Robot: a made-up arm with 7 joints. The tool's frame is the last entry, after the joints. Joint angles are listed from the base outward. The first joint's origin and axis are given. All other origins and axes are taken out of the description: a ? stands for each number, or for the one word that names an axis. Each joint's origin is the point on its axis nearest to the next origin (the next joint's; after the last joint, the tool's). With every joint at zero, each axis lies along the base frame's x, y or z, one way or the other. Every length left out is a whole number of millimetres.
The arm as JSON. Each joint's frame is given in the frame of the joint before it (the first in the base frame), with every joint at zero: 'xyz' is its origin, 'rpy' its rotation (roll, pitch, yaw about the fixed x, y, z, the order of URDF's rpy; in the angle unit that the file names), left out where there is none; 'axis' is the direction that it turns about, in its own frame. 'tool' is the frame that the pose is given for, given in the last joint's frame.
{
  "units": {
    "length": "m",
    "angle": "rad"
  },
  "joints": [
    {
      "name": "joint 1",
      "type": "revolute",
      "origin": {
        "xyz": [
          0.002,
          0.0,
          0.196
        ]
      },
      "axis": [
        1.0,
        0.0,
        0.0
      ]
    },
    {
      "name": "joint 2",
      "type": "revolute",
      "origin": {
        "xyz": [
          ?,
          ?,
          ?
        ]
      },
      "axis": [
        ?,
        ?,
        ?
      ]
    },
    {
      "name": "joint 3",
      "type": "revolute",
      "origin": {
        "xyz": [
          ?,
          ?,
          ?
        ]
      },
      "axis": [
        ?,
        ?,
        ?
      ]
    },
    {
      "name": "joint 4",
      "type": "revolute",
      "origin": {
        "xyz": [
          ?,
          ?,
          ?
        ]
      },
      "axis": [
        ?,
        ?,
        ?
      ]
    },
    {
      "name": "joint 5",
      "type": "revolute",
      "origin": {
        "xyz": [
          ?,
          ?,
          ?
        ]
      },
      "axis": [
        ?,
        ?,
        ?
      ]
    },
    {
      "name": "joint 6",
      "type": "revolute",
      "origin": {
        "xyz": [
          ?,
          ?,
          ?
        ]
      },
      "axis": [
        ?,
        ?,
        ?
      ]
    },
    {
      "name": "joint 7",
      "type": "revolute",
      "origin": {
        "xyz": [
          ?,
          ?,
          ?
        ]
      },
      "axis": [
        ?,
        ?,
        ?
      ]
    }
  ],
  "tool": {
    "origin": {
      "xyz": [
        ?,
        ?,
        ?
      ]
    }
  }
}
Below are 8 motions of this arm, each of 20 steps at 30 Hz.
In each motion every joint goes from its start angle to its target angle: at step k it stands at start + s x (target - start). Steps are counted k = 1, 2, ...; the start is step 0. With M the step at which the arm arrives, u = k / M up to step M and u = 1 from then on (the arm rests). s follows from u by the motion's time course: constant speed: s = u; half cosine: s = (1 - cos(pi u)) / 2; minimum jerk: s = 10 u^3 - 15 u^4 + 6 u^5.
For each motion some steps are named. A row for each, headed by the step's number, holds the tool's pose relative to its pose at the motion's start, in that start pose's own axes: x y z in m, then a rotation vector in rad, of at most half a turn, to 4 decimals.
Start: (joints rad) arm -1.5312 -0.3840 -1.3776 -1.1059 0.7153 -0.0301 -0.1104
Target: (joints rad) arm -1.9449 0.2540 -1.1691 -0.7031 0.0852 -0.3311 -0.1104
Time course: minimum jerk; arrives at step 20
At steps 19, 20:
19: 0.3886 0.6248 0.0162 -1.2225 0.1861 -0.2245
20: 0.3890 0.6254 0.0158 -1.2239 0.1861 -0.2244

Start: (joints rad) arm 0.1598 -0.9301 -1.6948 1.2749 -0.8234 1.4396 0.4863
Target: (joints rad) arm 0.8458 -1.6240 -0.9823 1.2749 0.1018 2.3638 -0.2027
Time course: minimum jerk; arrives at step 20
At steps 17, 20:
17: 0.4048 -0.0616 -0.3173 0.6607 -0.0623 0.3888
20: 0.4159 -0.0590 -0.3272 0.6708 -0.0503 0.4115

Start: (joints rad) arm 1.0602 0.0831 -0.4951 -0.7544 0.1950 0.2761 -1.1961
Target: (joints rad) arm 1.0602 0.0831 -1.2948 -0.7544 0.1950 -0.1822 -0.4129
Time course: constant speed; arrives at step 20
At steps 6, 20:
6: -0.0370 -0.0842 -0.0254 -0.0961 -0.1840 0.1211
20: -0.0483 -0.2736 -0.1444 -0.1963 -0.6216 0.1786

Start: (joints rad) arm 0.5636 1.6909 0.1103 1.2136 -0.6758 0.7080 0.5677
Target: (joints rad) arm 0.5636 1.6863 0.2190 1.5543 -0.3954 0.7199 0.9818
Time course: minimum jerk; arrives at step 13
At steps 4, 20:
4: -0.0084 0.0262 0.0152 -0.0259 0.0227 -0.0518
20: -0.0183 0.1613 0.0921 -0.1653 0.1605 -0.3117

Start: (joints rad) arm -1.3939 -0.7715 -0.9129 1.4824 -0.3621 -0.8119 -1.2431
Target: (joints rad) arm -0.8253 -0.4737 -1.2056 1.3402 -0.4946 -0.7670 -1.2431
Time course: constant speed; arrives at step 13
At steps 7, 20:
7: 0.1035 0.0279 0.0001 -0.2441 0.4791 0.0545
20: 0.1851 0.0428 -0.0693 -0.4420 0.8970 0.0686

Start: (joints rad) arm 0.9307 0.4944 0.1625 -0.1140 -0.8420 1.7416 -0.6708
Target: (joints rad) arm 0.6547 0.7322 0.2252 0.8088 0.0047 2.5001 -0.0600
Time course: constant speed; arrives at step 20
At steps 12, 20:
12: 0.0381 0.1566 0.0031 -0.3869 -0.3491 0.1150
20: 0.1005 0.2511 0.0258 -0.9013 -0.5372 0.0373

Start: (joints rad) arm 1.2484 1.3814 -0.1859 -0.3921 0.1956 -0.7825 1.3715
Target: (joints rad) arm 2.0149 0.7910 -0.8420 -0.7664 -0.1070 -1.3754 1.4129
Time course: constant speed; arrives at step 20
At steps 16, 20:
16: -0.1881 0.3310 -0.2066 0.4664 0.9108 0.1194
20: -0.2596 0.4413 -0.2043 0.6287 1.1419 0.1371

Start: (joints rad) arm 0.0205 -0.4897 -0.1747 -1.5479 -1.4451 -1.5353 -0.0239
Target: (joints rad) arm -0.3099 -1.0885 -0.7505 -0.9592 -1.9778 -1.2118 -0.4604
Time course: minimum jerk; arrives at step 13
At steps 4, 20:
4: -0.0588 -0.0653 0.0468 -0.0735 0.0155 -0.0006
20: -0.1903 -0.2463 0.4863 -0.5967 0.2956 0.1917

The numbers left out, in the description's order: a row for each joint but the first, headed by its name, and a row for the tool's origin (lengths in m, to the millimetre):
joint 2: xyz 0.0 -0.219 -0.211, axis 0.0 -1.0 0.0
joint 3: xyz 0.421 0.0 -0.097, axis -1.0 0.0 0.0
joint 4: xyz 0.0 0.055 0.13, axis 0.0 0.0 -1.0
joint 5: xyz -0.203 -0.22 0.0, axis 1.0 0.0 0.0
joint 6: xyz 0.0 -0.047 -0.006, axis 0.0 0.0 1.0
joint 7: xyz -0.112 -0.069 0.0, axis -1.0 0.0 0.0
tool: xyz 0.0 -0.035 0.091

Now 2 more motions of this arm.
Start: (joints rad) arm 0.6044 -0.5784 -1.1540 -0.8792 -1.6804 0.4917 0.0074
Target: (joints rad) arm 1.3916 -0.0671 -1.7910 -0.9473 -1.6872 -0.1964 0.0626
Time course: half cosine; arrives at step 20
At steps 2, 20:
2: 0.0072 0.0156 -0.0082 0.0127 -0.0238 -0.0404
20: 0.6050 0.5344 0.0736 0.9637 -0.6165 -1.6406

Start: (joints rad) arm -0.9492 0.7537 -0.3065 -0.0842 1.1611 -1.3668 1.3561
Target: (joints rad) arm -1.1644 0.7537 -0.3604 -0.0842 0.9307 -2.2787 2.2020
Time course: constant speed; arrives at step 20
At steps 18, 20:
18: 0.0270 0.1003 0.1301 -0.7856 0.8623 -0.1952
20: 0.0338 0.1087 0.1375 -0.8436 0.9692 -0.1833

